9 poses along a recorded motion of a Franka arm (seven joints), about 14 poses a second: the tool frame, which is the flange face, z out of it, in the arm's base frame.
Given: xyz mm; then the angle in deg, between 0 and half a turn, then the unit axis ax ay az.
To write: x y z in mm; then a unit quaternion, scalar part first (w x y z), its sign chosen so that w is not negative. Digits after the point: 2 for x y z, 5 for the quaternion.
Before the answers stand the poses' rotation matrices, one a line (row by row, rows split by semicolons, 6 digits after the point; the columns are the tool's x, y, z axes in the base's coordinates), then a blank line. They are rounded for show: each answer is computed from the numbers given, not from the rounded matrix.
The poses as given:
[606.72 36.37 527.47 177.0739 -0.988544 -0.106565 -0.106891]
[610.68 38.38 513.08 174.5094 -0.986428 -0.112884 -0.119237]
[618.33 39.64 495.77 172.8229 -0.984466 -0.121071 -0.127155]
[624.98 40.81 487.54 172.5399 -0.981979 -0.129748 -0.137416]
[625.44 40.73 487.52 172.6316 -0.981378 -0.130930 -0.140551]
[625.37 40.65 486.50 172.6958 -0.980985 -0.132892 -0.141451]
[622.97 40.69 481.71 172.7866 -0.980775 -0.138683 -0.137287]
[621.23 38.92 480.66 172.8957 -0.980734 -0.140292 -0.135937]
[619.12 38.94 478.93 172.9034 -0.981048 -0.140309 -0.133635]
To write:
0.954466 0.216007 0.205755; 0.205094 -0.975999 0.073230; 0.216635 -0.027696 -0.975860
0.946203 0.233602 0.223897; 0.210784 -0.969985 0.121242; 0.245499 -0.067526 -0.967042
0.938588 0.253333 0.234253; 0.221560 -0.962963 0.153665; 0.264505 -0.092327 -0.959955
0.928867 0.271583 0.251891; 0.235900 -0.958009 0.163004; 0.285583 -0.091988 -0.953929
0.926510 0.273948 0.257937; 0.237897 -0.957598 0.162513; 0.291520 -0.089208 -0.952396
0.924968 0.277656 0.259501; 0.241688 -0.956708 0.162163; 0.293292 -0.087277 -0.952031
0.924140 0.288196 0.250816; 0.253719 -0.953772 0.161079; 0.285643 -0.085223 -0.954539
0.923972 0.290934 0.248262; 0.257310 -0.953110 0.159289; 0.282963 -0.083298 -0.955507
0.925198 0.290755 0.243866; 0.257736 -0.953117 0.158558; 0.278534 -0.083844 -0.956759

[606.72 36.37 527.47 0.02553 -0.98822 -0.10653 -0.10686]
[610.68 38.38 513.08 0.04790 -0.98530 -0.11275 -0.11910]
[618.33 39.64 495.77 0.06259 -0.98254 -0.12083 -0.12691]
[624.98 40.81 487.54 0.06506 -0.97990 -0.12947 -0.13712]
[625.44 40.73 487.52 0.06426 -0.97935 -0.13066 -0.14026]
[625.37 40.65 486.50 0.06370 -0.97899 -0.13262 -0.14116]
[622.97 40.69 481.71 0.06291 -0.97883 -0.13841 -0.13702]
[621.23 38.92 480.66 0.06196 -0.97885 -0.14002 -0.13568]
[619.12 38.94 478.93 0.06189 -0.97917 -0.14004 -0.13338]

